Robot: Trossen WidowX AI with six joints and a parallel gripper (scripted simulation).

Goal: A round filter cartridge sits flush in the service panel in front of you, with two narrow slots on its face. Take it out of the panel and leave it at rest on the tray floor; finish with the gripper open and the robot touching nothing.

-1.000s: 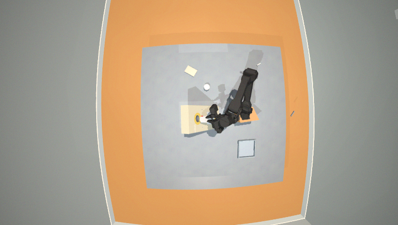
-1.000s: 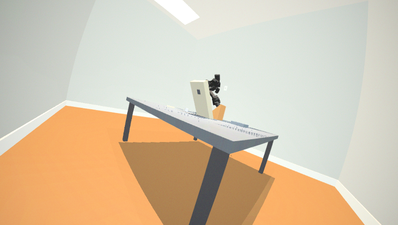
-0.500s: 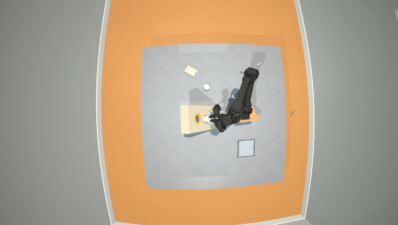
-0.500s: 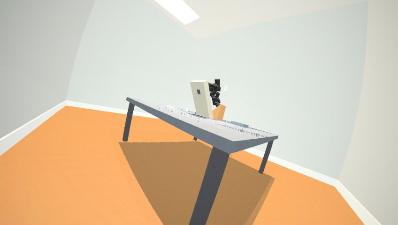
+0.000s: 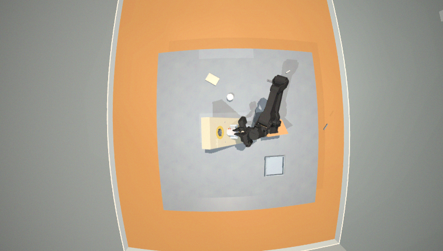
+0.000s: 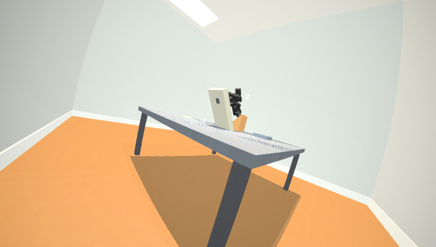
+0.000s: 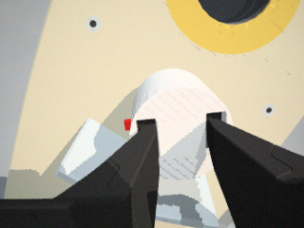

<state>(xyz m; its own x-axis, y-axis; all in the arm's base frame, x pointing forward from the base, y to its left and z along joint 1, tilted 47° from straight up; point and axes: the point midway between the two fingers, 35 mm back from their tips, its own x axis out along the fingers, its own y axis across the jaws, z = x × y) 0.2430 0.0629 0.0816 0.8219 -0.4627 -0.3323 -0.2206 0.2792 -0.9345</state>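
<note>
The round filter cartridge is 10 mm ahead of my gripper tip and 10 mm below it. The rest, counted from my gripper tip: square tray 300 mm behind, 300 mm to the left, 210 mm below; service panel 50 mm ahead, 10 mm to the right, 50 mm below.
</note>
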